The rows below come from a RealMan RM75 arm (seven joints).
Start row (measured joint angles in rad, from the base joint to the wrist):
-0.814 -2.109 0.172 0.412 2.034 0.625 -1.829
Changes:
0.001 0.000 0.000 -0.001 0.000 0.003 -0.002
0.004 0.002 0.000 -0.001 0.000 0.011 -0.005
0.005 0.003 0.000 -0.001 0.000 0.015 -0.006
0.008 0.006 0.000 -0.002 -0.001 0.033 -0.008
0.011 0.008 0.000 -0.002 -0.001 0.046 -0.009
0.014 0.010 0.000 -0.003 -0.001 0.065 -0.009
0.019 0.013 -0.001 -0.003 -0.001 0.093 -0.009
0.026 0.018 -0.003 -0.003 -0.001 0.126 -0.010
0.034 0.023 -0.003 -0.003 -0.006 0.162 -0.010
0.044 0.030 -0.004 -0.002 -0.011 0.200 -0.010
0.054 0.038 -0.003 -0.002 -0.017 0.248 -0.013
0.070 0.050 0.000 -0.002 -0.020 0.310 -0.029
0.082 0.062 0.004 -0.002 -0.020 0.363 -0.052
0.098 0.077 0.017 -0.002 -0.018 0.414 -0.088
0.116 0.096 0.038 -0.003 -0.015 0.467 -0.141
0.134 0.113 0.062 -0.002 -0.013 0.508 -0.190
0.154 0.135 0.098 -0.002 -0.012 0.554 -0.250
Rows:
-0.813 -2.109 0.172 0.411 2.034 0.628 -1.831
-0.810 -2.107 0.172 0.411 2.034 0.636 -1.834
-0.809 -2.106 0.172 0.411 2.034 0.640 -1.835
-0.806 -2.103 0.172 0.410 2.033 0.658 -1.837
-0.803 -2.101 0.172 0.410 2.033 0.671 -1.838
-0.800 -2.099 0.172 0.409 2.033 0.690 -1.838
-0.795 -2.096 0.171 0.409 2.033 0.718 -1.838
-0.788 -2.091 0.169 0.409 2.033 0.751 -1.839
-0.780 -2.086 0.169 0.409 2.028 0.787 -1.839
-0.770 -2.079 0.168 0.410 2.023 0.825 -1.839
-0.760 -2.071 0.169 0.410 2.017 0.873 -1.842
-0.744 -2.059 0.172 0.410 2.014 0.935 -1.858
-0.732 -2.047 0.176 0.410 2.014 0.988 -1.881
-0.716 -2.032 0.189 0.410 2.016 1.039 -1.917
-0.698 -2.013 0.210 0.409 2.019 1.092 -1.970
-0.680 -1.996 0.234 0.410 2.021 1.133 -2.019
-0.660 -1.974 0.270 0.410 2.022 1.179 -2.079

